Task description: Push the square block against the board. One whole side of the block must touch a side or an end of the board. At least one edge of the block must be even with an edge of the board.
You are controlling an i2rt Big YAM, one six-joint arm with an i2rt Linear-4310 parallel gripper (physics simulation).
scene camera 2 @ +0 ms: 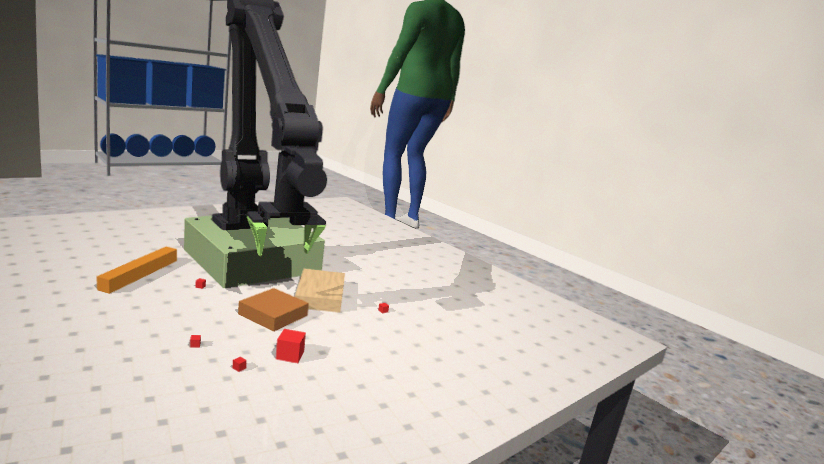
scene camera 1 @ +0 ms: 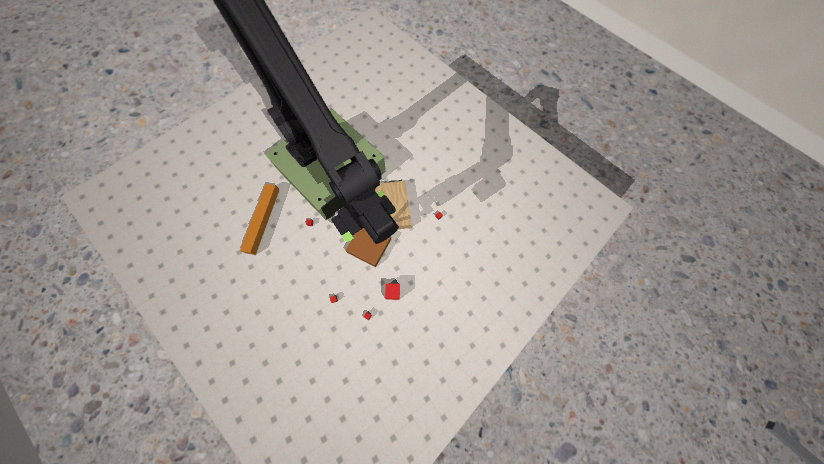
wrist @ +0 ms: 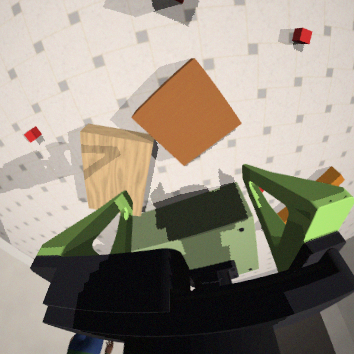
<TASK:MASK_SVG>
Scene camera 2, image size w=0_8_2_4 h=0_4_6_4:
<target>my gripper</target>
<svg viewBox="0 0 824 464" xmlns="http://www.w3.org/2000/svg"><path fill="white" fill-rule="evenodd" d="M276 178L274 202L259 202L258 211L247 212L247 219L255 237L258 255L262 256L267 226L263 223L264 219L262 217L269 220L270 218L290 218L289 222L292 225L304 225L304 252L308 254L316 239L326 228L326 221L318 214L314 207L308 202L304 202L304 195L295 188L291 188L292 185Z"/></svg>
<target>square brown block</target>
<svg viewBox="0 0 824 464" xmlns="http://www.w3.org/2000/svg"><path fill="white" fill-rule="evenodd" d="M238 305L239 315L273 332L308 316L309 307L308 302L275 288L240 300Z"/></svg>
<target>long orange board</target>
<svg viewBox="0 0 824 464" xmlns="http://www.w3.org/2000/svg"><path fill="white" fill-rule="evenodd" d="M177 249L167 246L97 276L97 290L110 294L176 262Z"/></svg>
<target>light wooden block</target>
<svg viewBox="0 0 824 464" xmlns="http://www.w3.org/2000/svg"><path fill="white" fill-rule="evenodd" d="M304 269L295 297L308 302L308 309L341 312L345 273Z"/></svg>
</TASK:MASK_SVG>
